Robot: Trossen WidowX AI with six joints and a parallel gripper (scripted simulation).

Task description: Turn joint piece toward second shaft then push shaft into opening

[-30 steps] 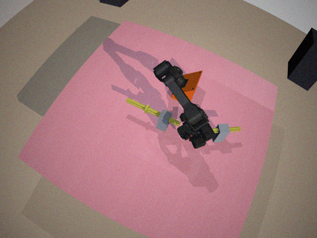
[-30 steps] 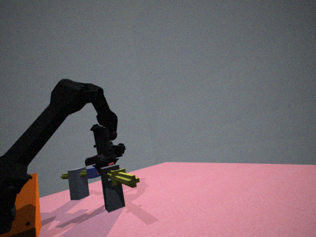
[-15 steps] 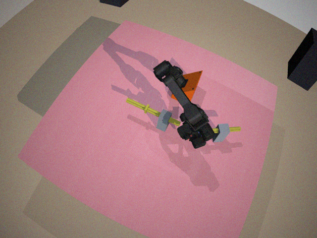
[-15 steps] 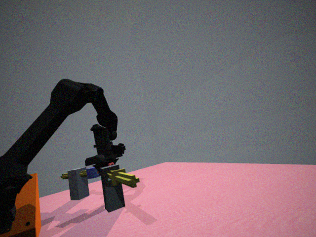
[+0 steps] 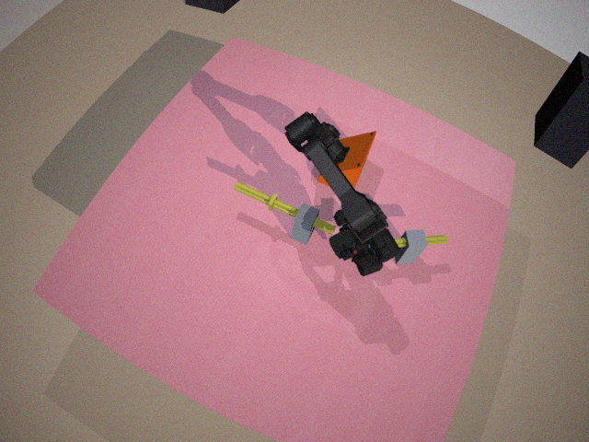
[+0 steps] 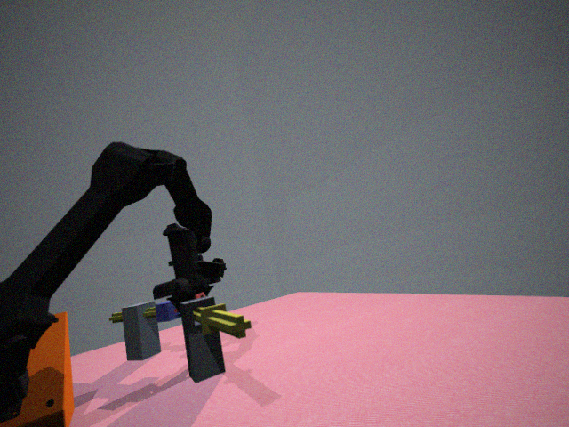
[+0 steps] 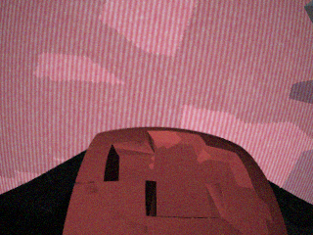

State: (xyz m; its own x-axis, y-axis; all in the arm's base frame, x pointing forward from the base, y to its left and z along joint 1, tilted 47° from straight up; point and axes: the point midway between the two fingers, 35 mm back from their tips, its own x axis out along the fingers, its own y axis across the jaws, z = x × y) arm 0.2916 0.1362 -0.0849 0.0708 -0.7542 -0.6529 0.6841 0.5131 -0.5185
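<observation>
The red square joint piece is 4 cm above my gripper tip.
</observation>
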